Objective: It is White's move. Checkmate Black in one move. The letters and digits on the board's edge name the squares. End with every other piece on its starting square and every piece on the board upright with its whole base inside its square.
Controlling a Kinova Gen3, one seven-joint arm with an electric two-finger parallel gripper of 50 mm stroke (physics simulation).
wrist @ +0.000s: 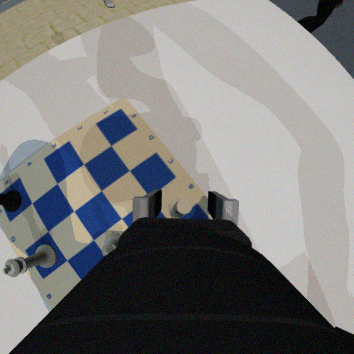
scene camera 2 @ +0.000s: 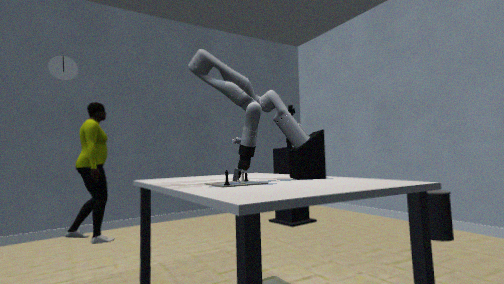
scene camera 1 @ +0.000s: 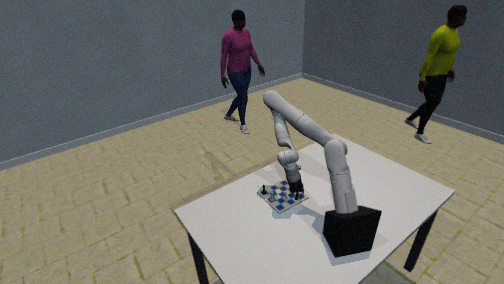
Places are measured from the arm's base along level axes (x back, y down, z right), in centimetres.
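Where they show: gripper, fingertip midpoint: (wrist: 184, 199) (scene camera 2: 236, 179) (scene camera 1: 298, 191); arm's base at its link origin: (scene camera 2: 302, 143) (scene camera 1: 345, 211).
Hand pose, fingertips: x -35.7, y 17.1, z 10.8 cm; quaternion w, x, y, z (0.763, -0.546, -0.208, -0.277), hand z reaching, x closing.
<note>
Each offset is from my fingertips to the centre of the thing. Level surfaces: height alone.
The blue and pale chessboard {dx -5.8, dy +1.2, dz -7.5 cm} (scene camera 1: 280, 210) (wrist: 122, 104) lies on the table. My gripper (scene camera 2: 240, 175) (wrist: 184, 199) is open and low over the board; in the wrist view a short pale piece {dx +0.1, dy -0.8, dz -1.0 cm} (wrist: 181, 207) on B1 shows between its fingers, with gaps on both sides. A black piece {dx -14.6, dy -2.3, dz -14.1 cm} (scene camera 1: 264, 189) (scene camera 2: 227, 177) (wrist: 11, 200) stands on E5. A tall pale piece {dx -6.9, dy -2.3, dz -14.9 cm} (scene camera 1: 272, 197) (wrist: 30, 259) stands upright on C5. Another pale piece {dx -2.3, dy -1.3, dz -8.4 cm} (wrist: 110, 243) near B3 is partly hidden by the gripper body. A second black piece {dx +2.6, dy -1.1, dz -4.6 cm} (scene camera 1: 297, 196) (scene camera 2: 246, 176) stands near the gripper; its square is unclear.
The white table {dy +1.5 cm} (scene camera 1: 400, 190) (scene camera 2: 330, 191) carries the arm's black base (scene camera 1: 351, 232) (scene camera 2: 308, 157). Two people, one in a pink top (scene camera 1: 238, 50) and one in a yellow top (scene camera 1: 441, 50) (scene camera 2: 92, 145), are on the floor beyond the table. Shadows cross the table top.
</note>
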